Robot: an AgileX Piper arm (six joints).
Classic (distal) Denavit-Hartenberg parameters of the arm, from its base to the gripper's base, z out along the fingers. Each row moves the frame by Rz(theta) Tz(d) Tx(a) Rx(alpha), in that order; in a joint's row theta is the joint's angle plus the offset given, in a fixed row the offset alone. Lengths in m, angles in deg.
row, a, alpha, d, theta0
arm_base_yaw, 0, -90, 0.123, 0
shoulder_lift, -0.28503, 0, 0, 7.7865
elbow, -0.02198, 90, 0, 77.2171
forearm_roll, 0, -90, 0.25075, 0
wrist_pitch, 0, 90, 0, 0
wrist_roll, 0, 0, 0.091, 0
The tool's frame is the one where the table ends.
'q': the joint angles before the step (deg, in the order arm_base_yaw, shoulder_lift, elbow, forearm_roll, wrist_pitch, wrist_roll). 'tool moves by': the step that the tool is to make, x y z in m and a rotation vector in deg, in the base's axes. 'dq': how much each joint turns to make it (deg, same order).
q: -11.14, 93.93, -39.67, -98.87, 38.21, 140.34
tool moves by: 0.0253, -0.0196, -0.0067, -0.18, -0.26, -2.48
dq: -2.55, 6.28, -6.58, -0.12, 0.04, -0.01
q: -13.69, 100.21, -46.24, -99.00, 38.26, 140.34
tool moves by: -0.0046, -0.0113, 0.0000, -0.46, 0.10, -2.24
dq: -2.04, 0.17, -0.10, -0.17, 0.49, 0.02
